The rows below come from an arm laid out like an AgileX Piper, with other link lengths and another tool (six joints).
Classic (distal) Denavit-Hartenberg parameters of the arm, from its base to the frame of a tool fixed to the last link. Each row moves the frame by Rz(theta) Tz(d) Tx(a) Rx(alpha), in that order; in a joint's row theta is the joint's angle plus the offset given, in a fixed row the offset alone. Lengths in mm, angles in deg.
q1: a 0  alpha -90  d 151.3  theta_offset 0
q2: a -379.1  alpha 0  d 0  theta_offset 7.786
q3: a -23.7  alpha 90  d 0  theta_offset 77.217
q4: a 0  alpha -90  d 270.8  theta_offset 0
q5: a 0  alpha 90  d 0  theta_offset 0
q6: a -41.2  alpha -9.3  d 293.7  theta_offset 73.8
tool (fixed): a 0  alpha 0  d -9.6  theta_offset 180
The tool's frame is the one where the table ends.
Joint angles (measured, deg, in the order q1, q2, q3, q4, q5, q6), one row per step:
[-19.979, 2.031, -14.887, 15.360, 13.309, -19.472]
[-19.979, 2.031, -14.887, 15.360, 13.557, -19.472]
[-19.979, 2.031, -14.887, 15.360, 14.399, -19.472]
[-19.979, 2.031, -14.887, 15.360, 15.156, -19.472]
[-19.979, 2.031, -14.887, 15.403, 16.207, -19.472]
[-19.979, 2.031, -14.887, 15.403, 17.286, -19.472]
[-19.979, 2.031, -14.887, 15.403, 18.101, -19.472]
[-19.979, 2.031, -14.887, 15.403, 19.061, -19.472]
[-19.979, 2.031, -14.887, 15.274, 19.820, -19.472]
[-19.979, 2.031, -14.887, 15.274, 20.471, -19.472]
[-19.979, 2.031, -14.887, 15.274, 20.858, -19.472]
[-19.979, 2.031, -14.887, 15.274, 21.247, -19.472]
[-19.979, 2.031, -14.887, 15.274, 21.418, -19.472]
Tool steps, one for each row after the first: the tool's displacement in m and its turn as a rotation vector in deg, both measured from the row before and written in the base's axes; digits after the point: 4 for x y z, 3 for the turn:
[0.0003, 0.0002, -0.0012, 0.063, 0.232, 0.063]
[0.0009, 0.0008, -0.0040, 0.213, 0.786, 0.212]
[0.0008, 0.0008, -0.0036, 0.192, 0.707, 0.191]
[0.0010, 0.0011, -0.0050, 0.304, 0.968, 0.279]
[0.0009, 0.0011, -0.0052, 0.273, 1.008, 0.273]
[0.0006, 0.0009, -0.0039, 0.206, 0.761, 0.206]
[0.0007, 0.0011, -0.0046, 0.243, 0.897, 0.243]
[0.0004, 0.0007, -0.0036, 0.077, 0.751, 0.152]
[0.0004, 0.0007, -0.0031, 0.165, 0.608, 0.163]
[0.0002, 0.0004, -0.0019, 0.098, 0.362, 0.097]
[0.0002, 0.0005, -0.0019, 0.099, 0.363, 0.098]
[0.0001, 0.0002, -0.0008, 0.043, 0.160, 0.043]

